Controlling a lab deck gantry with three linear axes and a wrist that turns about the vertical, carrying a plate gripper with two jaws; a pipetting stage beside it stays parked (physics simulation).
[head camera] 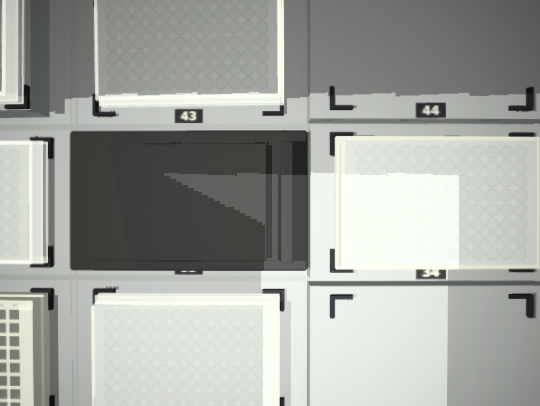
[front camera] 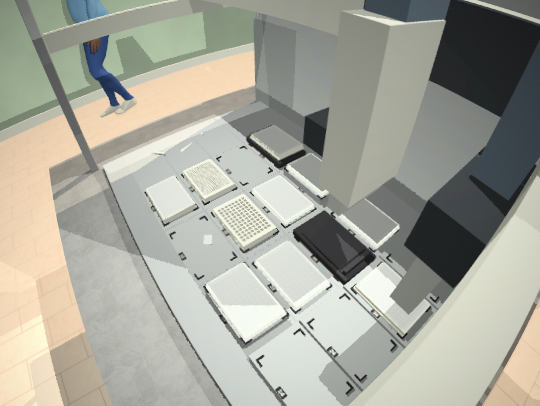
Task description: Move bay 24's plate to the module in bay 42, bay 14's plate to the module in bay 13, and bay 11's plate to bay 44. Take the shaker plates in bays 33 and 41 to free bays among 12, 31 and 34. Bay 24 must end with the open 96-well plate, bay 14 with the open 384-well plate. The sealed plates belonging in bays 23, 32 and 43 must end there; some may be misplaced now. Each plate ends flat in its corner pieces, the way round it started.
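Note:
A pale plate lies in bay 34. The black shaker in bay 33 holds no plate. Another plate is on the dark shaker in bay 41. Lidded plates stand in bay 11, bay 13, bay 23, bay 32, bay 42 and bay 43. The open 96-well plate is in bay 22, the open 384-well plate in bay 21. My gripper is raised, open and empty; its far jaw is hidden.
Bays 14, 24 and 31 hold no plate. Bay 44 shows bare in its visible part. Bay 12 has a small white slip. The parked pipetting stage hangs over the back bays.

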